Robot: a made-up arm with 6 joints.
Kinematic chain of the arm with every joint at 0, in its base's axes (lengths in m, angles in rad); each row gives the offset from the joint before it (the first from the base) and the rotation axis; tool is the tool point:
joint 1: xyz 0 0 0.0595 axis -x
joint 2: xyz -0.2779 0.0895 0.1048 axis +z
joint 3: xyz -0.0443 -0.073 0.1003 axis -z
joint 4: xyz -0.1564 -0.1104 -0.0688 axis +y
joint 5: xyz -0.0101 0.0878 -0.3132 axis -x
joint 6: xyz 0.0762 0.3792 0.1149 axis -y
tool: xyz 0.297 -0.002 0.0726
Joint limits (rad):
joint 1: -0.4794..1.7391
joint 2: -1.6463..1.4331
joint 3: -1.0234..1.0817
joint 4: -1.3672..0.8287
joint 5: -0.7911..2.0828
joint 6: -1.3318..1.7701
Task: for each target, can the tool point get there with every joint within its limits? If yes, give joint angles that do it. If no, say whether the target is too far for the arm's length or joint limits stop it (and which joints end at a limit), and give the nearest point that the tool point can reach.
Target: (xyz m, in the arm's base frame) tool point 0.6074 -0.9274 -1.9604
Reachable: no: too far | nearest point 0.0232 -0.3986 -0.8087 | short by 1.395 m
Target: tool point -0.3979 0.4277 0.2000
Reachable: yes | joints -0.1230 0.0659 -0.1993 0.1606 0.2306 0.8915
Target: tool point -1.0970 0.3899 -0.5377
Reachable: no: joint limits stop it (at a limit: joint 3, joint 4, joint 5, joint 6) | nearest point -1.0533 0.3722 -0.5106 | short by 0.054 m
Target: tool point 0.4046 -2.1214 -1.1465
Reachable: no: too far | nearest point -0.0364 -0.6809 -0.5553 | short by 1.618 m
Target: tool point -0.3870 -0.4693 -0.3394
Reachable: yes | joints 0.9310 -0.5476 0.0513 0.2439 1.4085 -0.8751
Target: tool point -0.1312 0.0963 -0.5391
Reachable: yes | joints -0.0743 -0.1265 0.5020 0.0731 1.7075 0.1006
